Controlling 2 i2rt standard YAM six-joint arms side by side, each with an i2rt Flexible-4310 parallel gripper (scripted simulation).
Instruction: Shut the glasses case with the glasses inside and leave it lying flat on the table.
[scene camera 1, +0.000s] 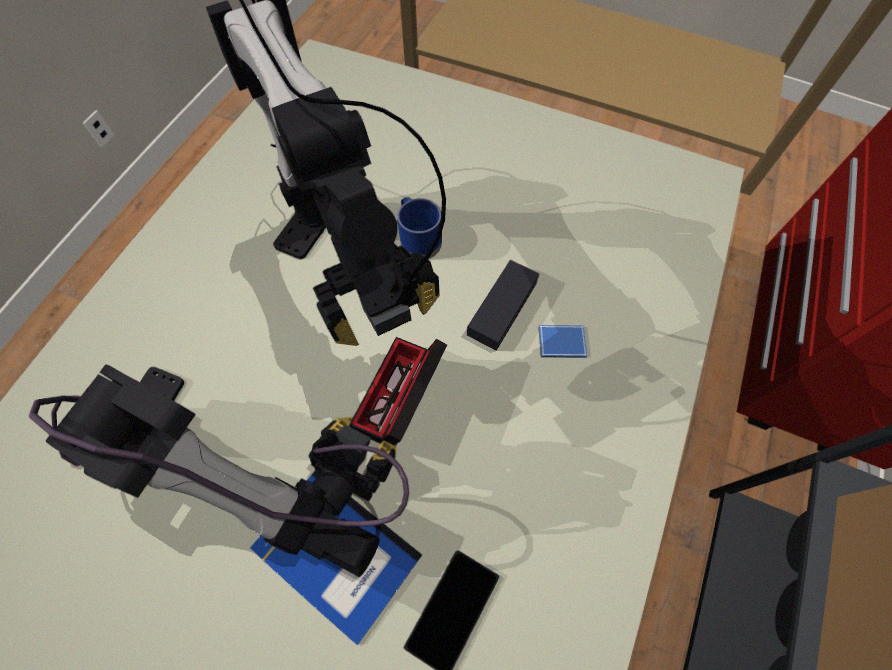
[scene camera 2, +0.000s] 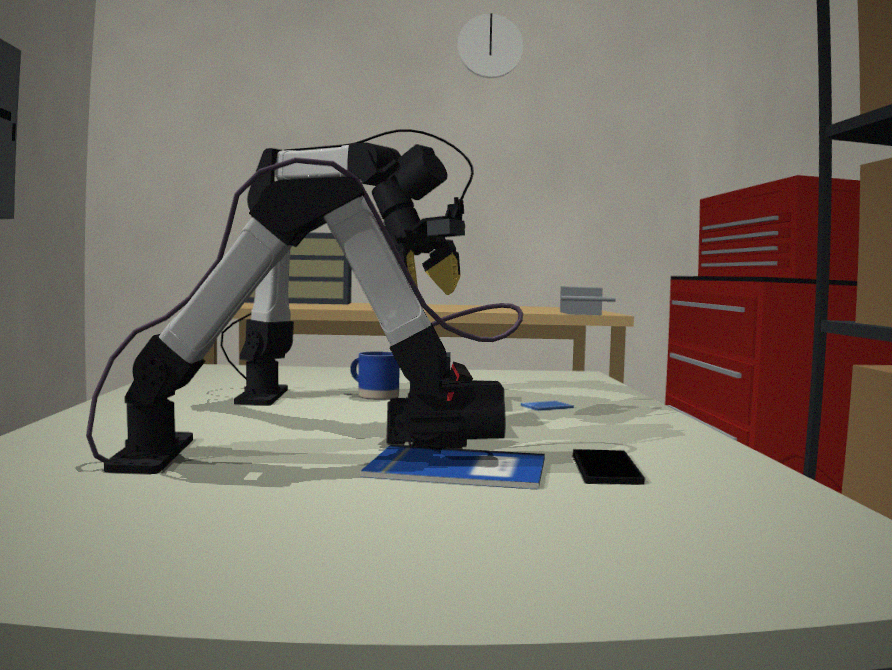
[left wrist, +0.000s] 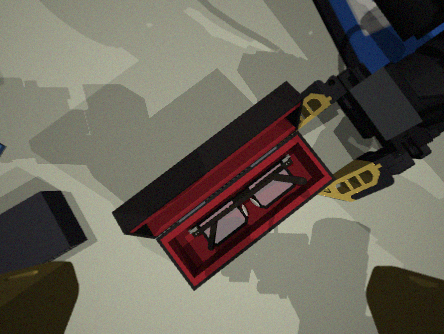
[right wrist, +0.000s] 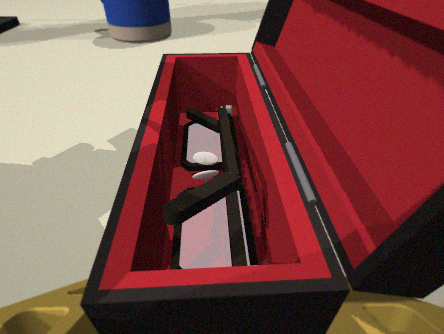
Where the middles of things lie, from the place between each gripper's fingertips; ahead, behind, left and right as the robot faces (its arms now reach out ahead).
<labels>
I see the case lid (scene camera 1: 416, 390) 50 mm ahead of my left hand (scene camera 1: 390, 327), 20 mm to the right of it and 150 mm below it. Round my left hand: dark box (scene camera 1: 495, 316) (80 mm ahead, 210 mm to the left, 200 mm below); then glasses case (scene camera 1: 401, 350) (20 mm ahead, 20 mm to the right, 180 mm below); then dark glasses (scene camera 1: 400, 373) (30 mm to the right, 200 mm below).
My right hand is 70 mm to the right of the dark glasses and 10 mm past it. From my right hand the other things lie so: case lid: 80 mm to the left, 50 mm above, 40 mm ahead; dark box: 310 mm to the left, 80 mm ahead; glasses case: 80 mm to the left, 20 mm ahead, 20 mm above.
</labels>
